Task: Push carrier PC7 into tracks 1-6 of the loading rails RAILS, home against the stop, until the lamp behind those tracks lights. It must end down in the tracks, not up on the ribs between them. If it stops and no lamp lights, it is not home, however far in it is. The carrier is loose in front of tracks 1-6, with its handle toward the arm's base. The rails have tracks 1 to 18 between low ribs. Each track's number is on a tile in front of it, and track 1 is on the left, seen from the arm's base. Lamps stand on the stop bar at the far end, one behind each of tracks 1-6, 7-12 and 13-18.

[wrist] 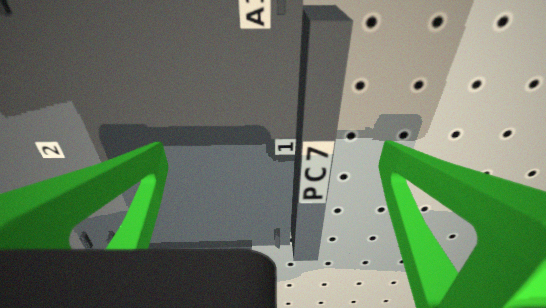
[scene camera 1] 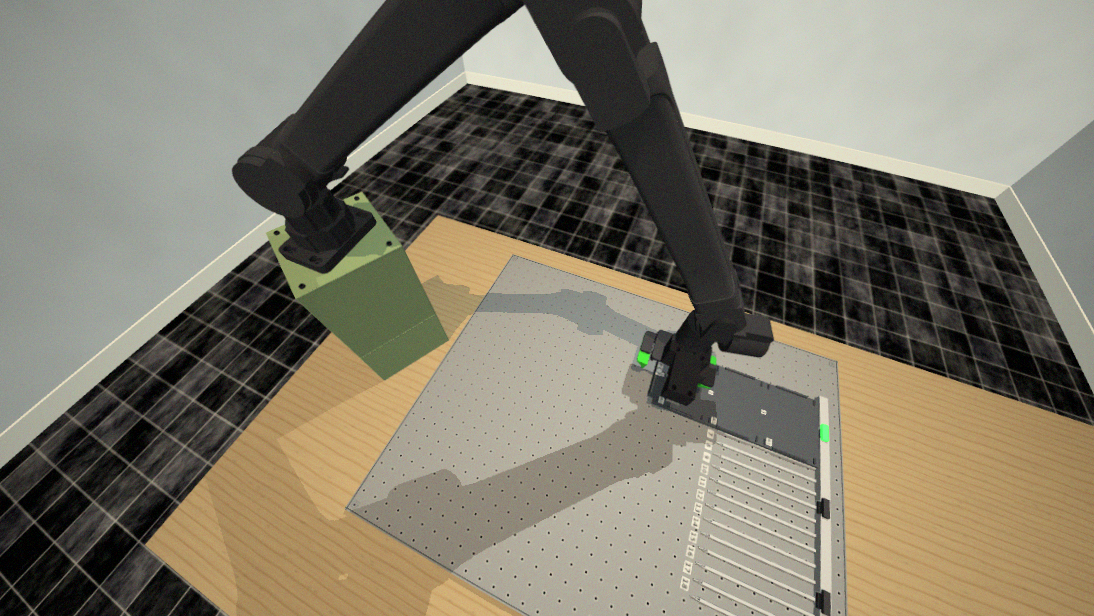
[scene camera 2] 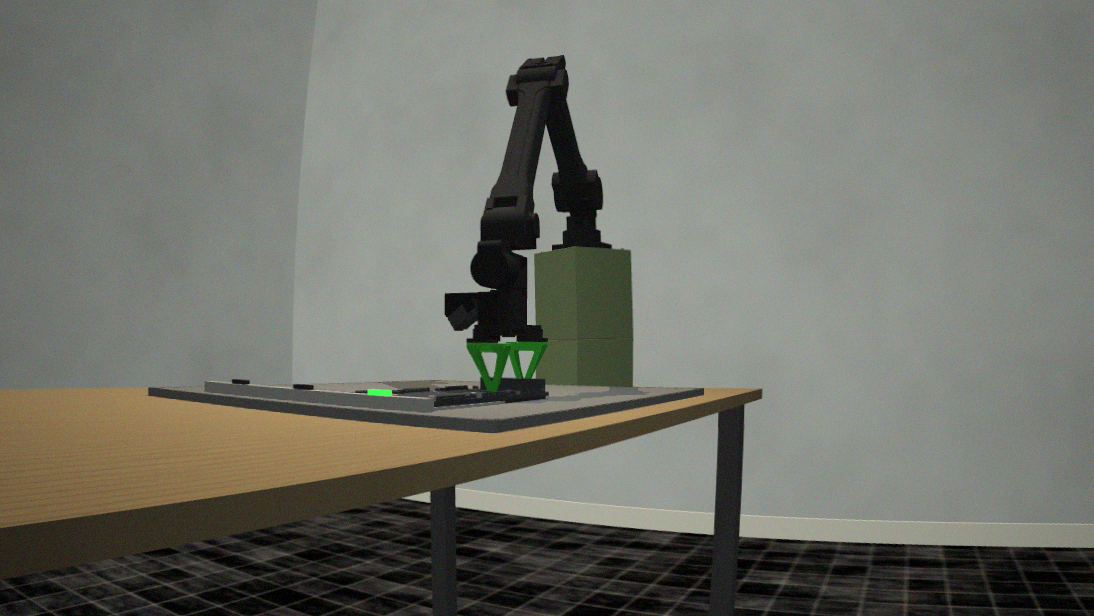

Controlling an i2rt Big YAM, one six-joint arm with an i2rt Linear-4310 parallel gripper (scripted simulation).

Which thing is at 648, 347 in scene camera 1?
My gripper.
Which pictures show my gripper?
The wrist view, scene camera 1 and scene camera 2: all of them.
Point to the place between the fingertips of my gripper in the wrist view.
273, 153
